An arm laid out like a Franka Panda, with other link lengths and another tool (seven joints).
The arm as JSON. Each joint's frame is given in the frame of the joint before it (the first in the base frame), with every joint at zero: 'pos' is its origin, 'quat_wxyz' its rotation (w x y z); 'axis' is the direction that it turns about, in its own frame. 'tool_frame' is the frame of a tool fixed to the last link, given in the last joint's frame.
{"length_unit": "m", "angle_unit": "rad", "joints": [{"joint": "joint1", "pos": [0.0, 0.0, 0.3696], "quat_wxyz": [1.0, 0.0, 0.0, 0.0], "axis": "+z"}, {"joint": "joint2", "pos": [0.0, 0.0, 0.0], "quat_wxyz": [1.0, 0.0, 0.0, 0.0], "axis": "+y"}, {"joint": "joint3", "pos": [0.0, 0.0, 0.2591], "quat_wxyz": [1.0, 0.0, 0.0, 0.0], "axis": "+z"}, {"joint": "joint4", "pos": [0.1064, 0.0, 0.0], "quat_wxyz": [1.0, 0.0, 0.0, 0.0], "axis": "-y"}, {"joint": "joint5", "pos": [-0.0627, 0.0, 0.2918], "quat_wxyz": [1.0, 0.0, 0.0, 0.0], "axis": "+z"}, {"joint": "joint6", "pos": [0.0, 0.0, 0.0], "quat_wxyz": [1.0, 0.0, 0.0, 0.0], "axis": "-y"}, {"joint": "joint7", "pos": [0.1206, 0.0, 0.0], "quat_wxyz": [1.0, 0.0, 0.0, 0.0], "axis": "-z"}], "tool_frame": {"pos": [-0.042, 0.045, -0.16], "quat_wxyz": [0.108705, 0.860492, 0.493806, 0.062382]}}
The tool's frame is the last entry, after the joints.
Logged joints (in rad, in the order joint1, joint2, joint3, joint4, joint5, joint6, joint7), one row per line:
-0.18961 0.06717 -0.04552 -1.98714 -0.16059 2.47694 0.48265
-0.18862 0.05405 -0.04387 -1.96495 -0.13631 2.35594 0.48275
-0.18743 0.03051 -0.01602 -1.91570 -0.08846 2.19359 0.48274
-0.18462 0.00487 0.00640 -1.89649 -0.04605 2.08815 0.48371
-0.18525 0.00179 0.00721 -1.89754 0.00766 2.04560 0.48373
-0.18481 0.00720 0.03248 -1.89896 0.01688 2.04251 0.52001
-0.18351 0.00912 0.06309 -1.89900 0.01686 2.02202 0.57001
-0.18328 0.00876 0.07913 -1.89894 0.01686 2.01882 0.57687
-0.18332 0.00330 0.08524 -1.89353 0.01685 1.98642 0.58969
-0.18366 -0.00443 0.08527 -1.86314 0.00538 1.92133 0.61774
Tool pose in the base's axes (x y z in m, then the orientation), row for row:
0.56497 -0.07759 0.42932 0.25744 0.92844 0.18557 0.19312
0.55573 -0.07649 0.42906 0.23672 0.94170 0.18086 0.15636
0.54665 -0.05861 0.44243 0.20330 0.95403 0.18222 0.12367
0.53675 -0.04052 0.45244 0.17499 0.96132 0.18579 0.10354
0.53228 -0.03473 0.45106 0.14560 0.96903 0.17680 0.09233
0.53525 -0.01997 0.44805 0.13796 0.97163 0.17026 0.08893
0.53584 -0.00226 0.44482 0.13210 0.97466 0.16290 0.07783
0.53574 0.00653 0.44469 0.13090 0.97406 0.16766 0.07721
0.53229 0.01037 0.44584 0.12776 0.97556 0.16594 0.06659
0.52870 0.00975 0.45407 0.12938 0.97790 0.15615 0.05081
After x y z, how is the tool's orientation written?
As a quaternion, w x y z.
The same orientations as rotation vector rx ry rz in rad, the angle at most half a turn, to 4 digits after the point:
2.5182 0.5033 0.5238
2.5817 0.4958 0.4287
2.6621 0.5085 0.3451
2.7239 0.5264 0.2934
2.7908 0.5092 0.2659
2.8104 0.4925 0.2572
2.8285 0.4727 0.2259
2.8287 0.4869 0.2242
2.8381 0.4828 0.1937
2.8423 0.4539 0.1477

